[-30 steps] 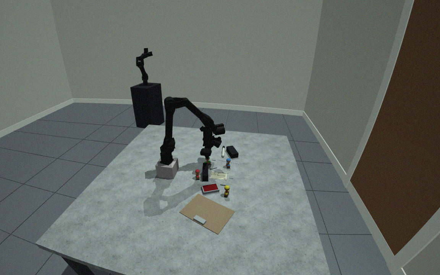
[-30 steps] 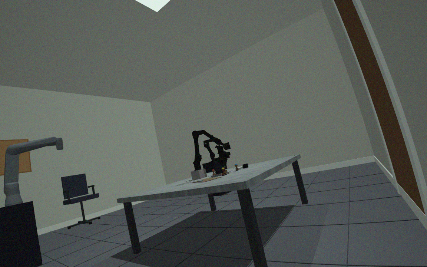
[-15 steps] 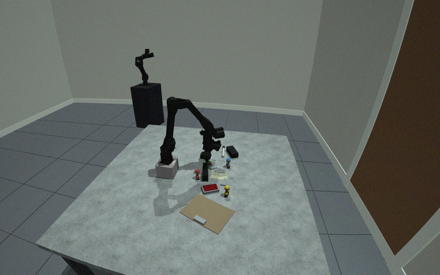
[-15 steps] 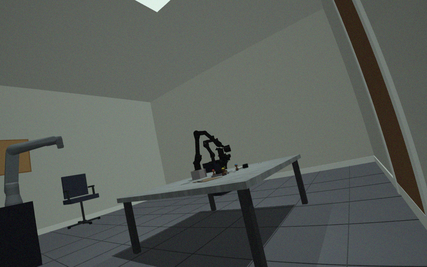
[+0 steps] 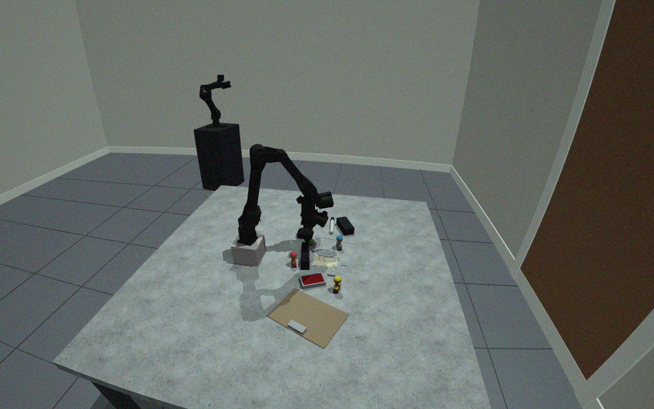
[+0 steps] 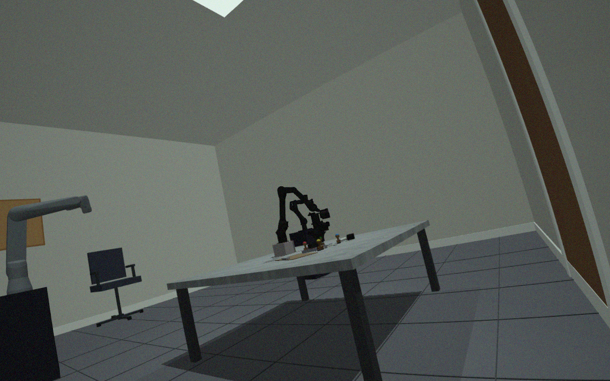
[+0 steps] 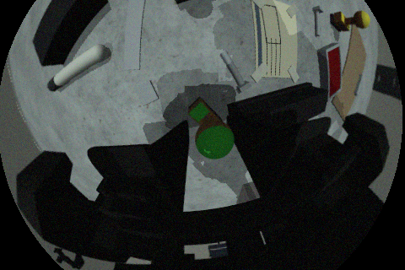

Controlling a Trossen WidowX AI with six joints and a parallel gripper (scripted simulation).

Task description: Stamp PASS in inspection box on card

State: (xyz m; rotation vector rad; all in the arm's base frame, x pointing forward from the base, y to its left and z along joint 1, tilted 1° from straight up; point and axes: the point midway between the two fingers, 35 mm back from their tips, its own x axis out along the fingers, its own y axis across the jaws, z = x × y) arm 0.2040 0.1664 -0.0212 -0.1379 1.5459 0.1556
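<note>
My gripper tip is 220 mm to the left of the dark red ink pad, 100 mm short of it and 20 mm above it. From my gripper tip the other things lie so: card: 110 mm ahead, 80 mm to the right, 30 mm below; blue-knobbed stamp: 130 mm ahead, 30 mm to the left, 10 mm below; green-knobbed stamp: right at my gripper tip.
</note>
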